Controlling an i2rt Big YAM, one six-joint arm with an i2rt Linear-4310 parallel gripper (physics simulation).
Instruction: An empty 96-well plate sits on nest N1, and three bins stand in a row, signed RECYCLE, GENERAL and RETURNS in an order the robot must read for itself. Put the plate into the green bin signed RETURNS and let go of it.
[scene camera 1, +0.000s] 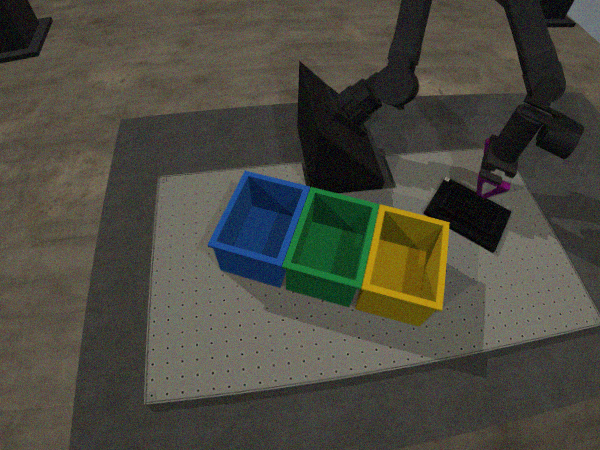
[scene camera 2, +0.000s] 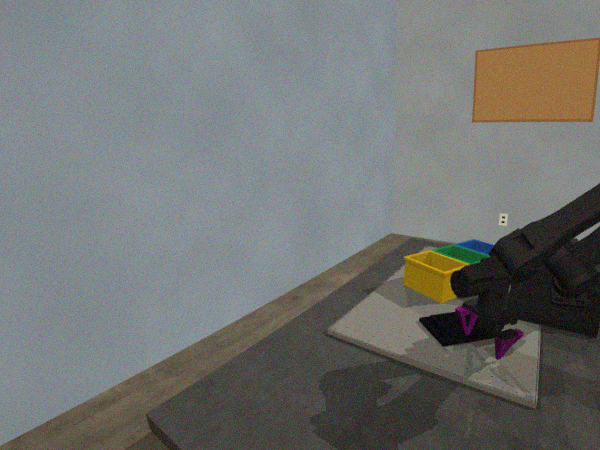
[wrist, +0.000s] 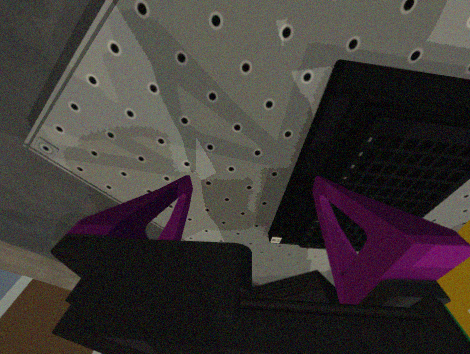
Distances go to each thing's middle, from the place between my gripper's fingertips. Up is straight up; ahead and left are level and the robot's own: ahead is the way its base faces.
Labels:
The black nest (scene camera 1: 455, 226) lies 60 mm ahead of my hand and 70 mm to the right of it. From my hand the other things lie so: black 96-well plate (scene camera 1: 463, 206) 60 mm ahead, 70 mm to the right, 10 mm above.

